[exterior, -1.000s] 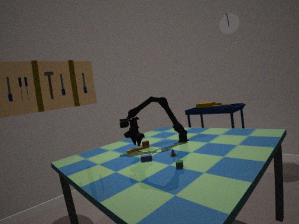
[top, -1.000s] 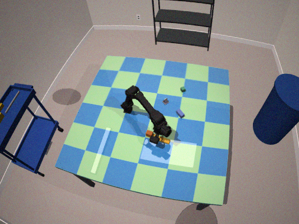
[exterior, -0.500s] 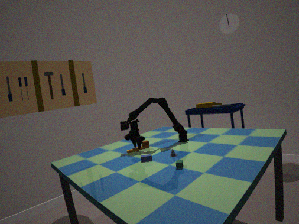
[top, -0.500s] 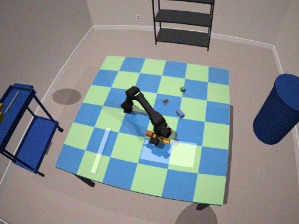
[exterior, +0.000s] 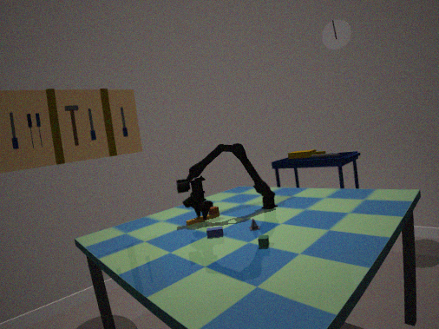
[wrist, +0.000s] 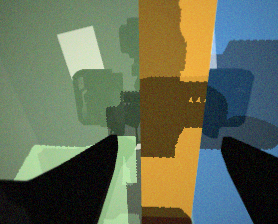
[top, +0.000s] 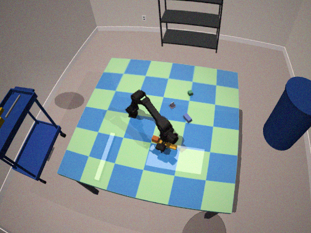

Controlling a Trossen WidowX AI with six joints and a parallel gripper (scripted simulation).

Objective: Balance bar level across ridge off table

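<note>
Now: gripper tip 120 mm short of the purple block, 240 mm to the right of it and 10 mm below it. Round my gripper tip: green block: 110 mm ahead, 500 mm to the left, 10 mm above.
</note>
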